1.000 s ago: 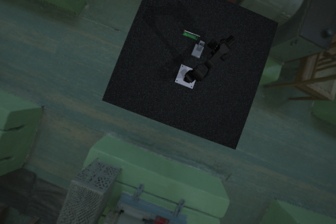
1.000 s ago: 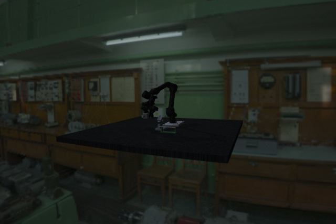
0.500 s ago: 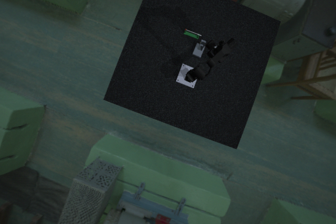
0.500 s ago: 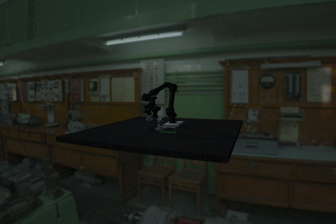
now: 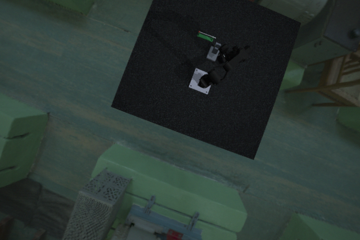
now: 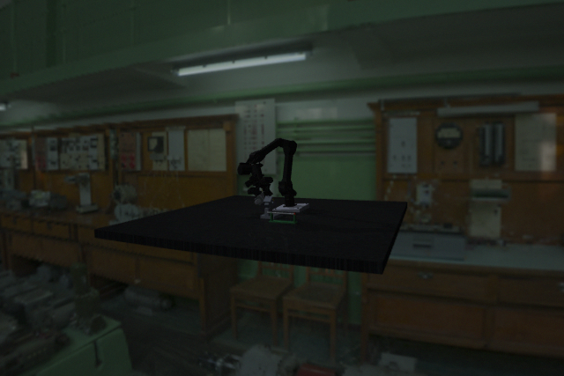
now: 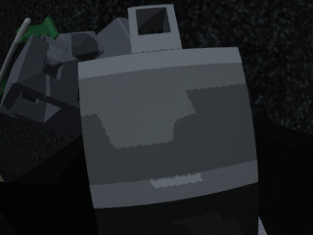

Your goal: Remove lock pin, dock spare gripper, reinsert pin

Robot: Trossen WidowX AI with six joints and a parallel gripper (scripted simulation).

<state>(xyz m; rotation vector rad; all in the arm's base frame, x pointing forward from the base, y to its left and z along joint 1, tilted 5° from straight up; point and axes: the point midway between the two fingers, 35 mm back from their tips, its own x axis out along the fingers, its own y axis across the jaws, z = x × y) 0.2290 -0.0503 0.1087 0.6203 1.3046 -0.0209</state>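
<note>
The green bracket lies 180 mm to the left of my gripper tip, 130 mm ahead of it and 60 mm below it. The rest, counted from my gripper tip: spare gripper (10 mm to the right, 10 mm above); then mount (70 mm to the left, 50 mm ahead, 30 mm below).
</note>
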